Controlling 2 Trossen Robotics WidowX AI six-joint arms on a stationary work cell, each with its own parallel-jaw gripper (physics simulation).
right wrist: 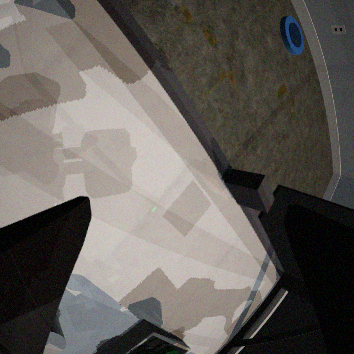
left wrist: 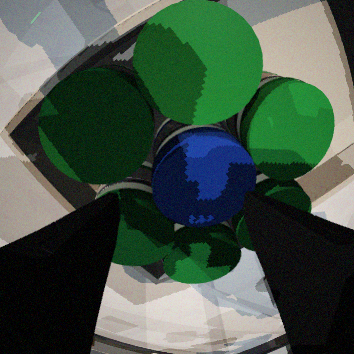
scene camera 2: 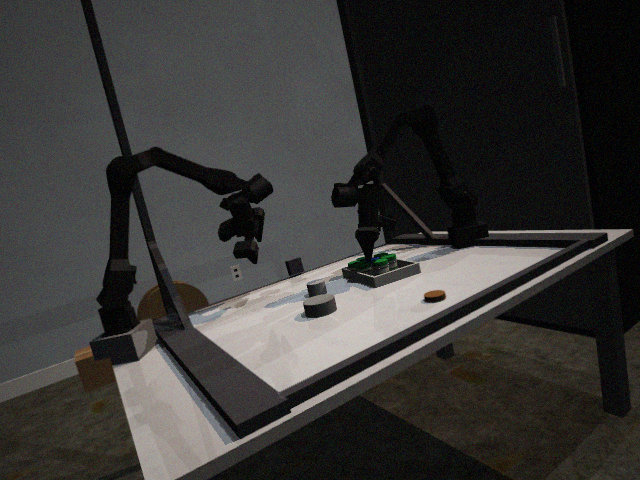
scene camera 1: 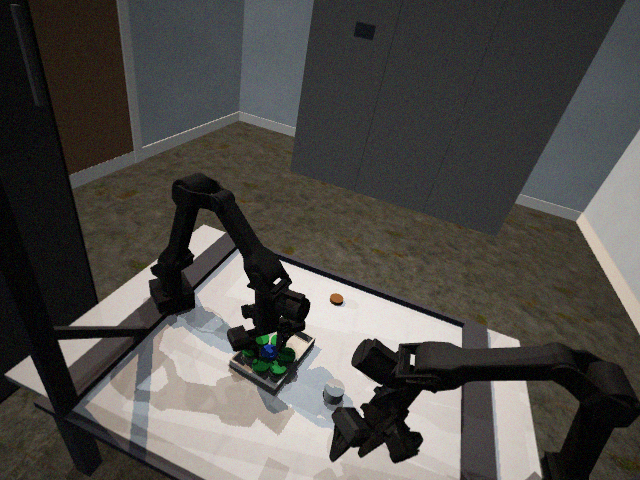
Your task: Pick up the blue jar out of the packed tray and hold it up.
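Note:
The blue jar stands among several green-lidded jars in the grey-walled tray. My left gripper points down at the jars and is partly open, with nothing held. In the left wrist view its fingertips lie at either side of the blue lid's lower part; contact cannot be told. The blue jar's body is mostly hidden by its lid and neighbours. My right gripper is open and empty, above the table away from the tray.
A small grey cylinder stands on the table between the tray and my right arm. A wider grey cylinder stands close by in scene camera 2. An orange-brown disc lies near one table edge.

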